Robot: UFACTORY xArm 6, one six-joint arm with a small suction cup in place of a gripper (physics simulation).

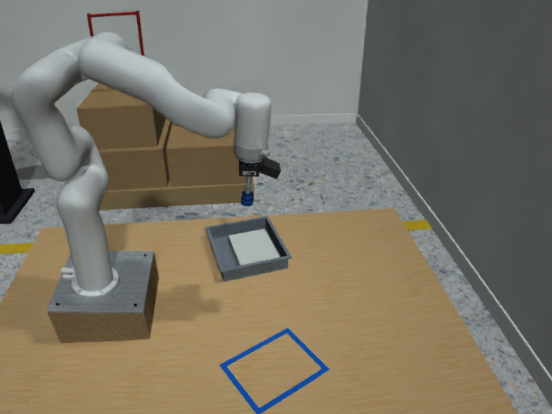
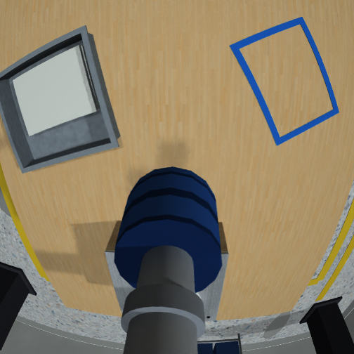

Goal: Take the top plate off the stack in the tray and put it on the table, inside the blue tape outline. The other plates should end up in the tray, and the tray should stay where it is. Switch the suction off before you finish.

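Frame: origin at the arm's base, x ahead, y left, z up, level; centimetres.
Seen in the pictures: hand, its tool point: (image 1: 246, 202); arm's base, origin of its link: (image 1: 95, 282).
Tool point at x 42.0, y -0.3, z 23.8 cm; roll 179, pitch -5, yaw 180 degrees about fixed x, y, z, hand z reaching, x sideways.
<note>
Offsets run from my tool point to a thing's top centre. "pt": to the spot under its first point. Level surfaces: height alone.
A stack of whitish square plates {dx +1.8, dy +25.3, dz -32.7 cm} (image 1: 254, 246) (image 2: 54, 92) lies in the grey tray {dx -0.5, dy +25.5, dz -30.6 cm} (image 1: 255, 270) (image 2: 102, 90); how many plates it holds cannot be told. The stack sits toward one corner of the tray, with bare tray floor beside it. The blue tape outline {pt dx -3.2, dy -27.2, dz -35.4 cm} (image 1: 241, 390) (image 2: 257, 95) is on the table, apart from the tray, with no plate inside it. My suction cup (image 1: 247, 202) (image 2: 171, 175) is blue and points down. It hangs in the air, well above the table and tray, with no plate on it, so it is open.
The wooden table {dz -35.6 cm} (image 1: 360, 280) (image 2: 175, 75) carries the arm's base block (image 1: 102, 325). Cardboard boxes (image 1: 202, 160) stand on the floor behind the table. A dark grey wall (image 1: 465, 125) rises beyond the table's right side.
</note>
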